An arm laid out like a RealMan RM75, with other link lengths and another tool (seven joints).
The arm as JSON. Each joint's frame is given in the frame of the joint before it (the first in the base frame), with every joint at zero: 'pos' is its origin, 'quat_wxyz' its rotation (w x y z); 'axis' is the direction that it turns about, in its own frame. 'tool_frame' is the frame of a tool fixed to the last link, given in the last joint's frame.
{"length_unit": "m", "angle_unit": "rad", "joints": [
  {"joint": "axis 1", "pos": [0.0, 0.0, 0.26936], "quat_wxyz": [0.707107, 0.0, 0.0, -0.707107], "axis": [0.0, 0.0, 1.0]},
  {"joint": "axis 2", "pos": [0.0, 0.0, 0.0], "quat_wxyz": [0.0, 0.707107, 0.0, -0.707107], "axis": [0.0, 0.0, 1.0]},
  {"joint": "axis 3", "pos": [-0.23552, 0.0, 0.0], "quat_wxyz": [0.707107, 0.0, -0.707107, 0.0], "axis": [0.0, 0.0, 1.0]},
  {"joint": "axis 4", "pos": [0.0, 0.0, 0.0], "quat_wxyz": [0.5, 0.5, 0.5, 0.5], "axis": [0.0, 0.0, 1.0]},
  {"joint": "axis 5", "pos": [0.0, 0.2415, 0.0], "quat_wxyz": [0.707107, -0.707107, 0.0, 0.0], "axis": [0.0, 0.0, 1.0]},
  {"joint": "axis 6", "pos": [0.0, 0.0, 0.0], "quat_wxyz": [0.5, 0.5, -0.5, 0.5], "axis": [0.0, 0.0, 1.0]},
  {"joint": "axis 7", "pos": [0.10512, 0.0, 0.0], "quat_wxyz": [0.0, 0.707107, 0.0, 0.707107], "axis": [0.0, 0.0, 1.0]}
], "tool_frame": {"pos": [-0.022, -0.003, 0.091], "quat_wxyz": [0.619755, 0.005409, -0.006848, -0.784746]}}
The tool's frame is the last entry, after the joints.
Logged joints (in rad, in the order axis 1, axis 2, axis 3, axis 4, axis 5, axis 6, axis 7), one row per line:
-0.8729 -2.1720 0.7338 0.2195 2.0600 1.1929 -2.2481
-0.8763 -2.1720 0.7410 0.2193 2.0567 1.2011 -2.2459
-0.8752 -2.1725 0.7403 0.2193 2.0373 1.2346 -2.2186
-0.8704 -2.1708 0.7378 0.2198 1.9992 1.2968 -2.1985
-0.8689 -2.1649 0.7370 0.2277 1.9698 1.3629 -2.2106
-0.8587 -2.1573 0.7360 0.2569 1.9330 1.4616 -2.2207
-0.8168 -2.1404 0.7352 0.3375 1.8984 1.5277 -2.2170
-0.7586 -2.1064 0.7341 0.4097 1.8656 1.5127 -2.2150
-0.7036 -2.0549 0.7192 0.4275 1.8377 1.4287 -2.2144
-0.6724 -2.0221 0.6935 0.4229 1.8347 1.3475 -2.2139
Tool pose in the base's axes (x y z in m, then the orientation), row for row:
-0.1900 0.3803 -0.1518 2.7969 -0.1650 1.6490
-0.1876 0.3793 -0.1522 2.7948 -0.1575 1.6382
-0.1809 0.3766 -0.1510 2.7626 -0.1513 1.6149
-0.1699 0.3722 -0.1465 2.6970 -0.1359 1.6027
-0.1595 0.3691 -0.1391 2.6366 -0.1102 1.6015
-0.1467 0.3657 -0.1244 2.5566 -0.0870 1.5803
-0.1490 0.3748 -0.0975 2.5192 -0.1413 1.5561
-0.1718 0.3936 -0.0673 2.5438 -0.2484 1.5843
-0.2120 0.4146 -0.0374 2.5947 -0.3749 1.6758
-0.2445 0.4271 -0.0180 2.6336 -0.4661 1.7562
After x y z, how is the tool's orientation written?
As angles about the fixed x, y, z axes (roll, pitch, yaw), in radians.
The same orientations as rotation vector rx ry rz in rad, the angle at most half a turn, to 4 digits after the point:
2.0536 2.1577 0.5479
2.0587 2.1422 0.5402
2.0604 2.0916 0.5606
2.0268 2.0291 0.6013
1.9783 1.9827 0.6262
1.9348 1.9027 0.6636
1.9645 1.8496 0.7450
2.0210 1.8967 0.8503
2.0486 2.0459 0.9696
-2.0094 -2.1387 -1.0291

